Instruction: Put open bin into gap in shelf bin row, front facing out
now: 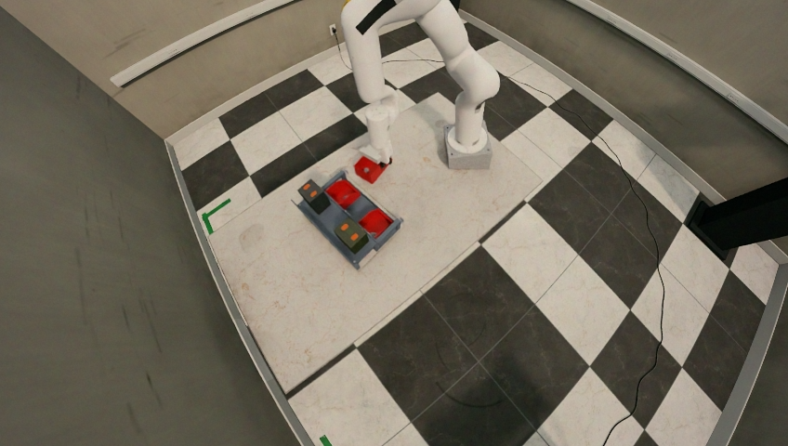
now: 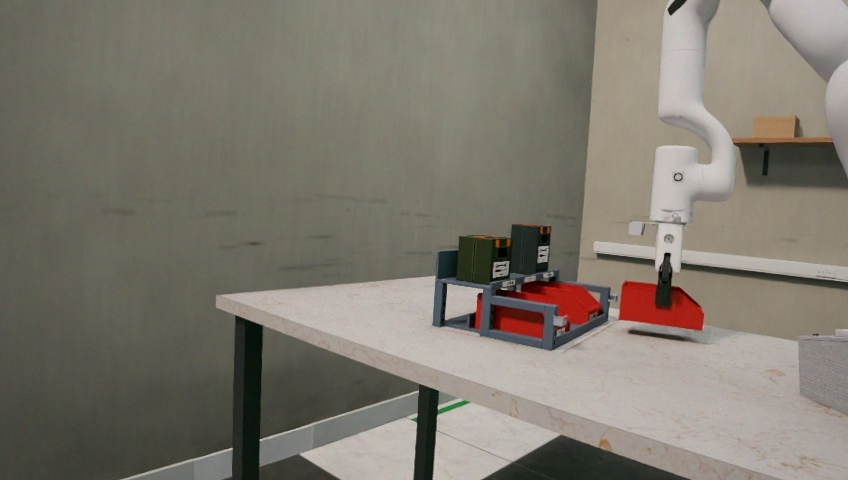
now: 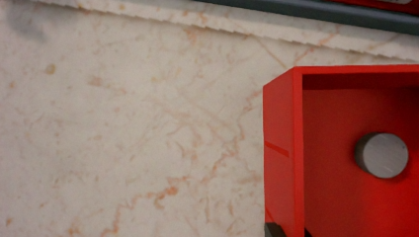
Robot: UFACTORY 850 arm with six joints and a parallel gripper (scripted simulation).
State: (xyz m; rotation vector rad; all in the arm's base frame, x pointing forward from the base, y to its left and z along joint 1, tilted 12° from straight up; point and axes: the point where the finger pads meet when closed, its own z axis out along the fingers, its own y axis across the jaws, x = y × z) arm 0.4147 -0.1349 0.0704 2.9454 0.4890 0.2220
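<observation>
Right now the red open bin is 50 mm to the right of my hand, 20 mm below it and 20 mm ahead of it. Also, from my hand: grey-blue shelf (260 mm ahead, 100 mm to the left, 30 mm below); large grey disc (80 mm to the right, 50 mm below, 20 mm behind); dark grey box (340 mm ahead, 70 mm above).
</observation>
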